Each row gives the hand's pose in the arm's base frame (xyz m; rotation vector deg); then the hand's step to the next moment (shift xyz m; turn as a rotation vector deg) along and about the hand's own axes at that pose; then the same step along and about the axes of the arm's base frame.
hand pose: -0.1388 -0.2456 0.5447 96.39 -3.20 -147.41
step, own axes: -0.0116 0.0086 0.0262 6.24 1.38 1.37
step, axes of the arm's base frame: -0.0191 -0.0079 0.0217 -3.70 -1.86 -5.06
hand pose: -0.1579 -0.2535 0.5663 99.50 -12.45 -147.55
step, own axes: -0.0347 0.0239 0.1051 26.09 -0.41 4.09
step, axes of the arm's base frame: -0.0854 -0.0097 0.0738 -13.61 -1.82 -22.56
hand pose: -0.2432 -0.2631 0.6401 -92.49 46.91 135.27
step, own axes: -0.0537 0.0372 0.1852 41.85 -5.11 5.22
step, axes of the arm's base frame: -0.1443 0.0748 0.1102 -18.83 0.10 -38.08
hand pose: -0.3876 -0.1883 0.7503 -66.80 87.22 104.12
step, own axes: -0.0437 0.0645 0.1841 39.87 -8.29 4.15
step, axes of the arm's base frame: -0.0838 0.1660 0.0733 -14.94 0.18 -38.11
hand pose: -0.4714 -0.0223 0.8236 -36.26 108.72 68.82
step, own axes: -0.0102 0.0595 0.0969 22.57 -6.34 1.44
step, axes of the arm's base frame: -0.0045 0.1130 0.0153 -7.55 -1.42 -22.20
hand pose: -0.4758 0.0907 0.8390 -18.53 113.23 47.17
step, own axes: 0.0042 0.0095 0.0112 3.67 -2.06 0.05
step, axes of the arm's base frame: 0.0003 0.0149 -0.0033 -0.81 -1.11 -3.98
